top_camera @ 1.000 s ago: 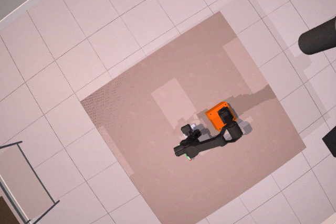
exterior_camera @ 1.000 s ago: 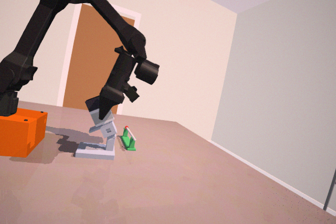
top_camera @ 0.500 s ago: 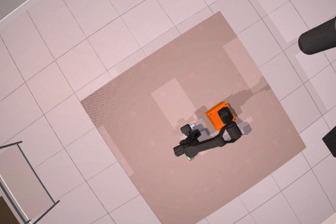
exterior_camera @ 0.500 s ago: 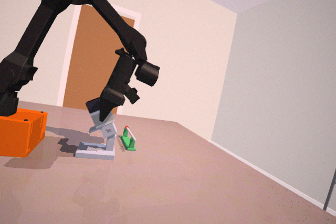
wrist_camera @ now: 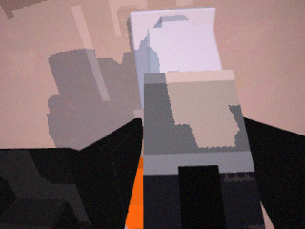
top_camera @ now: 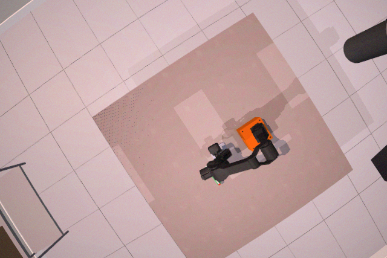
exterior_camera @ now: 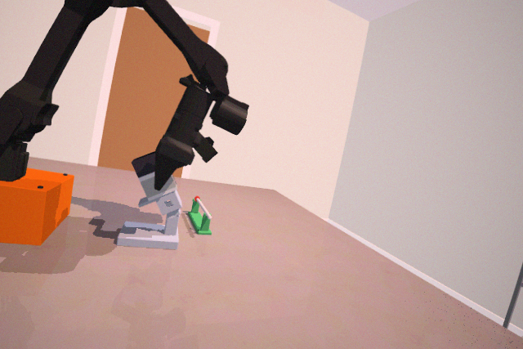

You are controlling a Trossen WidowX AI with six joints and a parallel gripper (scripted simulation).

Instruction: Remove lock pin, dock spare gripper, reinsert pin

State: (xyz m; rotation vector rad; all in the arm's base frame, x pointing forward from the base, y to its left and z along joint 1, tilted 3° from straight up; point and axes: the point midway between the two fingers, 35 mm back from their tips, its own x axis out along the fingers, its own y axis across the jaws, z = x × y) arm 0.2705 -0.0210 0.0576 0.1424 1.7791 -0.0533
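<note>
The spare gripper is 1 cm above my gripper tip. Also, from my gripper tip: green cradle 12 cm ahead, 10 cm to the left, 9 cm below; grey mount 6 cm below, 1 cm ahead.
</note>
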